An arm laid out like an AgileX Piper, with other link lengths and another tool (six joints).
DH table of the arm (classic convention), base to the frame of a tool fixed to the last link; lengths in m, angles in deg. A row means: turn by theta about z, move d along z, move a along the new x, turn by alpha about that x. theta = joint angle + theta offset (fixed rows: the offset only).
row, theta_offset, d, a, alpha
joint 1, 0, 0.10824, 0, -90
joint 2, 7.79, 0, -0.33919, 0
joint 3, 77.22, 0, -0.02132, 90
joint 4, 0, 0.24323, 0, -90
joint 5, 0, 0, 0, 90
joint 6, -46, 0.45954, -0.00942, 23.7
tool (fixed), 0, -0.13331, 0, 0
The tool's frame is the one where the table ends.
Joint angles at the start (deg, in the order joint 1, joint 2, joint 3, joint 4, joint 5, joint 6):
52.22 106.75 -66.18 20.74 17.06 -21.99
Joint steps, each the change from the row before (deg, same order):
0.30 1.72 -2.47 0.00 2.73 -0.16
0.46 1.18 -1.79 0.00 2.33 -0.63
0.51 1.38 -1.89 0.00 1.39 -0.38
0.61 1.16 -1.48 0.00 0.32 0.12
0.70 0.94 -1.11 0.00 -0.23 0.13
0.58 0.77 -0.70 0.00 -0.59 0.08
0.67 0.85 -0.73 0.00 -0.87 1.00
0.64 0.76 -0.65 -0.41 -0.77 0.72
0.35 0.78 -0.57 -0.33 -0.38 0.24
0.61 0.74 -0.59 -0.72 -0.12 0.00
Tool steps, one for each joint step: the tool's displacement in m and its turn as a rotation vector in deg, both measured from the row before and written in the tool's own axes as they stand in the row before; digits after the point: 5 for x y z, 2 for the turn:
-0.00289 0.00940 0.00239 -2.12 0.18 -0.60
-0.00258 0.00955 -0.00031 -1.92 -0.17 -1.10
-0.00476 0.00608 0.00342 -1.14 -0.36 -0.79
-0.00663 0.00307 0.00484 -0.33 -0.45 -0.27
-0.00718 0.00233 0.00471 0.03 -0.59 -0.25
-0.00544 0.00166 0.00468 0.23 -0.50 -0.20
-0.00726 0.00132 0.00567 0.41 -0.26 0.63
-0.00541 0.00156 0.00503 0.39 -0.36 -0.02
-0.00177 0.00228 0.00452 0.08 -0.16 -0.28
-0.00195 0.00479 0.00306 -0.18 -0.41 -1.07

